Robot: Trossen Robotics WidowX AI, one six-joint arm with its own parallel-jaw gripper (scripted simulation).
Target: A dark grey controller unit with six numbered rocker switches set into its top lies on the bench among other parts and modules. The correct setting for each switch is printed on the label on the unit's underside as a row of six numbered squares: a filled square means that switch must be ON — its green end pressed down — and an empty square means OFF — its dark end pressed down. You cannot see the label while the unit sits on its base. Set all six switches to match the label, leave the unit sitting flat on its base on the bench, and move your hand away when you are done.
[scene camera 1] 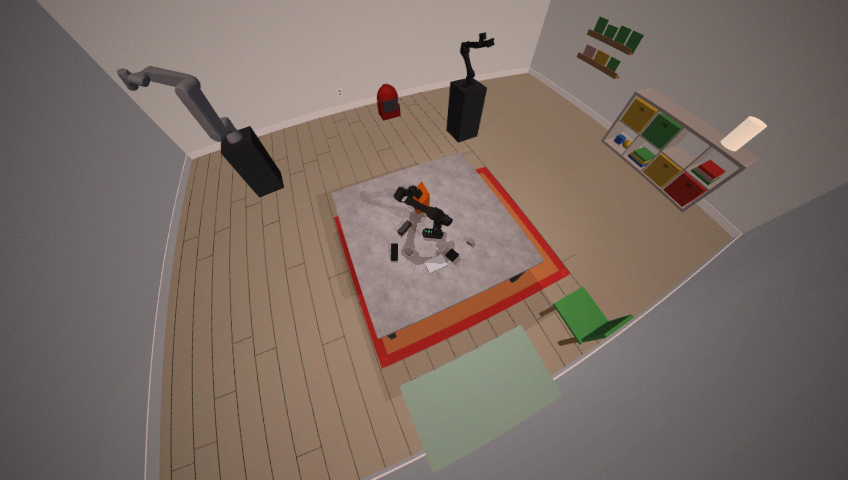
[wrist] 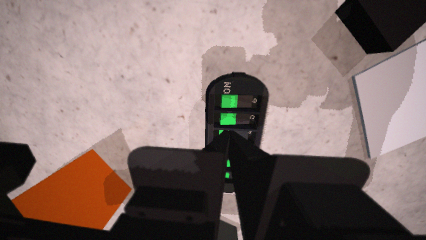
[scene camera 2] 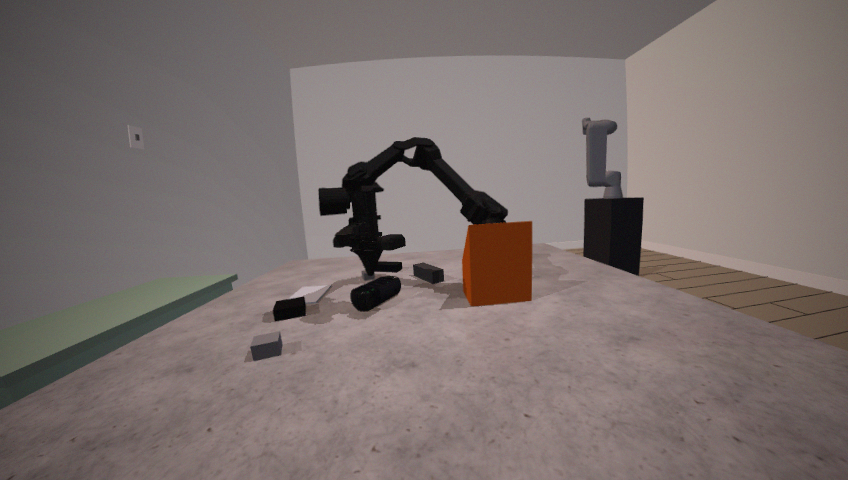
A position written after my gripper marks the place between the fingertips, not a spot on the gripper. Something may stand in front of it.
Observation:
My gripper [scene camera 2: 370,275] is shut, holding nothing. I also see a small grey box [scene camera 2: 264,346].
My gripper also shows in the wrist view [wrist: 228,135]. The wrist view does not show the small grey box: it is out of frame.

